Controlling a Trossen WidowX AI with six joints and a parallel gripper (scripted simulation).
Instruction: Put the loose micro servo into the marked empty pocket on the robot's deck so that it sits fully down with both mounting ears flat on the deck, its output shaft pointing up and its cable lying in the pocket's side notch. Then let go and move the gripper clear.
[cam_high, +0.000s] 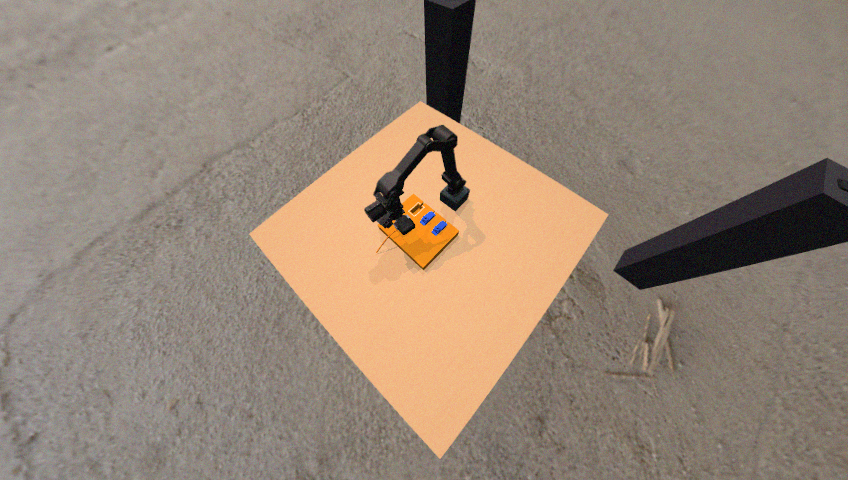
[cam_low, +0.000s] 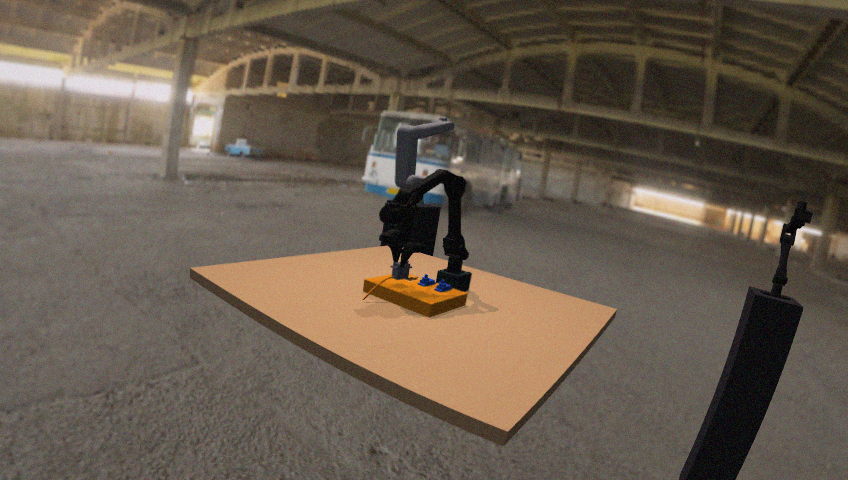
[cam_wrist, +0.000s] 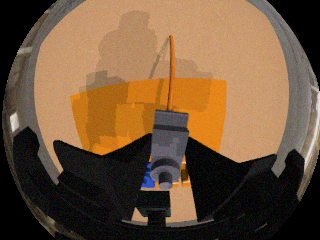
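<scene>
Now: the orange robot deck 20 mm behind my gripper tip, 50 mm to the left of it and 100 mm below it.
</scene>
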